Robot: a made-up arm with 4 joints.
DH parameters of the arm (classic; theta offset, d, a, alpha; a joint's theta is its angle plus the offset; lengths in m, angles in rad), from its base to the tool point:
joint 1: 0 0.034 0.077 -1.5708
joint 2: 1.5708 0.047 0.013 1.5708
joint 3: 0 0.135 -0.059 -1.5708
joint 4: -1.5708 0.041 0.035 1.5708
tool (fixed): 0 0.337 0 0
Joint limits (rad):
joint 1: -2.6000..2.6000
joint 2: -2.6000..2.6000
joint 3: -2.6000..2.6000
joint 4: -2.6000..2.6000
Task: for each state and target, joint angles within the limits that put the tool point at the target. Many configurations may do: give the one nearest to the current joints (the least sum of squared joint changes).
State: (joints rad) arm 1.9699 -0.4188 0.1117 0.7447
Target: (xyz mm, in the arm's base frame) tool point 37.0 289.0 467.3
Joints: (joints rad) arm 1.2877 -0.6732 0.1954 0.9840
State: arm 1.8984 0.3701 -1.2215 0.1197
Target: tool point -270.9 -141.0 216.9
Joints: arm 2.1054 0.1532 -0.8201 -0.8200
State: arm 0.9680 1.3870 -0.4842 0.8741
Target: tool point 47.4 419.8 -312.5
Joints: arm 0.9613 1.3119 -0.4783 0.8450
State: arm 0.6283 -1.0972 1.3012 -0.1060
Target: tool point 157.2 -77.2 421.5
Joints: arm 0.8781 -0.7869 0.7162 0.2396
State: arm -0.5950 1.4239 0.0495 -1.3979
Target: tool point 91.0 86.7 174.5
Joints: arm -1.2033 1.2603 0.3761 -2.1108
